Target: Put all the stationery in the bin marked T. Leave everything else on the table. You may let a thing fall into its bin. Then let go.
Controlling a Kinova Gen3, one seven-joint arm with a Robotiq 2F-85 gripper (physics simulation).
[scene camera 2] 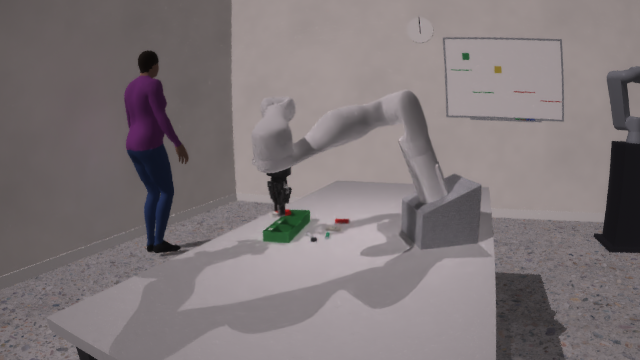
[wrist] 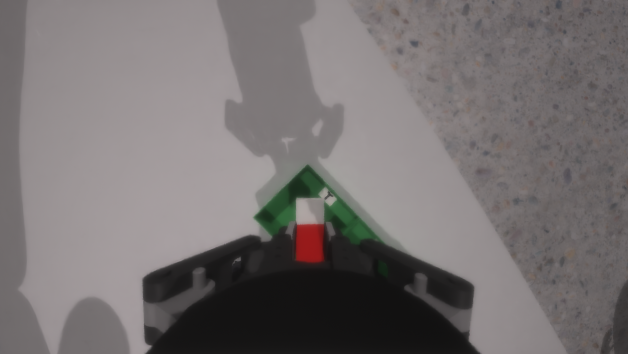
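Observation:
My gripper is shut on a red and white eraser, its white end sticking out past the fingertips. It holds the eraser low above the far end of the green three-part bin tray. In the wrist view the bin marked T lies beneath the eraser, which hides part of its inside. On the table nearer the robot base lie a red piece, a pale piece, a small green piece and a small black piece.
The white table carries the tray near its left edge. The arm's grey base block stands at the right. A person in a purple top stands on the floor beyond the left edge. Another grey arm stands at the far right.

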